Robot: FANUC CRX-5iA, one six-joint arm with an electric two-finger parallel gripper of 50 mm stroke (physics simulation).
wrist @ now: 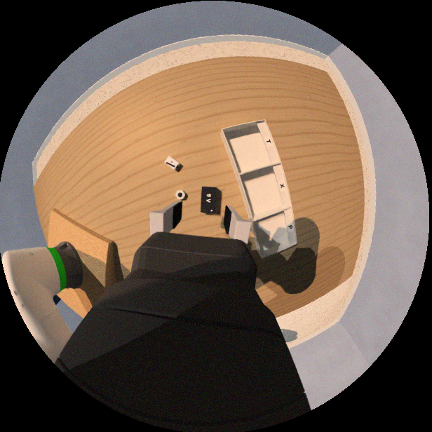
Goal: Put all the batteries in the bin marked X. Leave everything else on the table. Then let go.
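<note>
A black 9V battery lies on the wooden table near the middle of the wrist view, with white lettering on its upper face. My gripper is open and empty, above the table, with the battery showing between and slightly beyond its fingertips. The bin marked X is the middle compartment of a white three-part tray to the right of the battery. Its floor shows bare. The inside of the gripper's body side of the table is hidden by the dark gripper housing.
Compartments T and P flank X. A white nut-like ring lies left of the battery, and a small pale sharpener-like block lies beyond it. The robot's base stands on a wooden block at the left. Shadows fall across P.
</note>
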